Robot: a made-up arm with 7 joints.
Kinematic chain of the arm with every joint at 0, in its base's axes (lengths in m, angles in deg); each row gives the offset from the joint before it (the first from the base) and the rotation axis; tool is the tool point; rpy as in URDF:
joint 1: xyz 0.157 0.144 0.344 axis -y
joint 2: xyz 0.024 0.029 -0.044 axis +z
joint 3: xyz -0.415 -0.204 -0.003 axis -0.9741 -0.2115 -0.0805
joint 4: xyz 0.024 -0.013 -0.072 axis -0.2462 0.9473 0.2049
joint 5: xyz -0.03 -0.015 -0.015 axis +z
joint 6: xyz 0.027 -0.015 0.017 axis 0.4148 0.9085 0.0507
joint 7: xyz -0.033 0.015 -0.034 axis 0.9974 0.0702 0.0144
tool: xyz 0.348 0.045 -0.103 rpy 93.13 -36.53 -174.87
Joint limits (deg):
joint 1: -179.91..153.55
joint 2: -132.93..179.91
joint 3: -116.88..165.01
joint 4: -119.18..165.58
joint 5: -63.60..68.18
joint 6: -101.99..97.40
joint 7: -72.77..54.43
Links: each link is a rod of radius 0.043 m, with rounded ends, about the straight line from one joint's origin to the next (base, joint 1, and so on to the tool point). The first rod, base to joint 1, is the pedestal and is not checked.
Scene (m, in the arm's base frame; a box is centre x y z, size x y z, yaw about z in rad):
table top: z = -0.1
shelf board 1: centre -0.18 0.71 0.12 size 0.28 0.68 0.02 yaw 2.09
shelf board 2: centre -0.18 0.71 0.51 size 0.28 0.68 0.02 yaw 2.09
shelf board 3: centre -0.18 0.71 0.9 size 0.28 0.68 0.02 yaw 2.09
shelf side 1: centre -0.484 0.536 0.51 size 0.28 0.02 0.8 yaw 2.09
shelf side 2: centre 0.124 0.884 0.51 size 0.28 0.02 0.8 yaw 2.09
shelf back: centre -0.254 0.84 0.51 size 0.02 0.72 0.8 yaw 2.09
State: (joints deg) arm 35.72 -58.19 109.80 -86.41 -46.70 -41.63 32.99
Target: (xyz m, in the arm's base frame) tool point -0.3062 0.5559 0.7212
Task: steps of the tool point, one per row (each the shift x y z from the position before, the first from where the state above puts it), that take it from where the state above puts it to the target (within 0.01 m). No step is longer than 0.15 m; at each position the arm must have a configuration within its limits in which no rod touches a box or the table.
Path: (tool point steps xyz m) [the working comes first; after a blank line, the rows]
Joints at the target: -12.79 -57.62 99.57 -106.34 -63.60 -54.08 21.99
Straight joint move there: touches shelf board 2.

1: 0.0624 -0.0978 0.0019
2: 0.0648 -0.1247 -0.0020
3: -0.0625 0.0188 0.0673
4: -0.0480 0.0023 0.0895
5: -0.0236 -0.0151 0.1073
6: 0.0086 -0.0325 0.1163
7: -0.0596 0.0928 0.0091
8: -0.0412 0.0837 -0.0091

